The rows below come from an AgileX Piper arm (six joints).
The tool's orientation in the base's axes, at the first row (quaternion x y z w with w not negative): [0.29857 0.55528 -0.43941 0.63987]
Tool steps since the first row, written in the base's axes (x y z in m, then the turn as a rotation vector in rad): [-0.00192 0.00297 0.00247 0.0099 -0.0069 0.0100]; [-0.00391 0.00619 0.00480 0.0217 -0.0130 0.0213]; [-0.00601 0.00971 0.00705 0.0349 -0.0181 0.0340]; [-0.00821 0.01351 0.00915 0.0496 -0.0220 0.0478]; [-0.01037 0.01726 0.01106 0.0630 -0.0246 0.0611]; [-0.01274 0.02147 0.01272 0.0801 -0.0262 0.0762]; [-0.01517 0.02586 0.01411 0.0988 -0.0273 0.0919]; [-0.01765 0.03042 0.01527 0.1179 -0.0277 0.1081]
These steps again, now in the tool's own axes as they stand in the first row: [-0.00308 -0.00068 -0.00294 -0.0082 0.0048 0.0125]; [-0.00609 -0.00131 -0.00615 -0.0178 0.0115 0.0254]; [-0.00908 -0.00189 -0.00970 -0.0290 0.0197 0.0384]; [-0.01200 -0.00242 -0.01356 -0.0416 0.0297 0.0512]; [-0.01471 -0.00292 -0.01740 -0.0540 0.0391 0.0622]; [-0.01729 -0.00338 -0.02178 -0.0683 0.0521 0.0743]; [-0.01965 -0.00379 -0.02641 -0.0834 0.0667 0.0869]; [-0.02183 -0.00415 -0.03125 -0.0991 0.0819 0.0991]
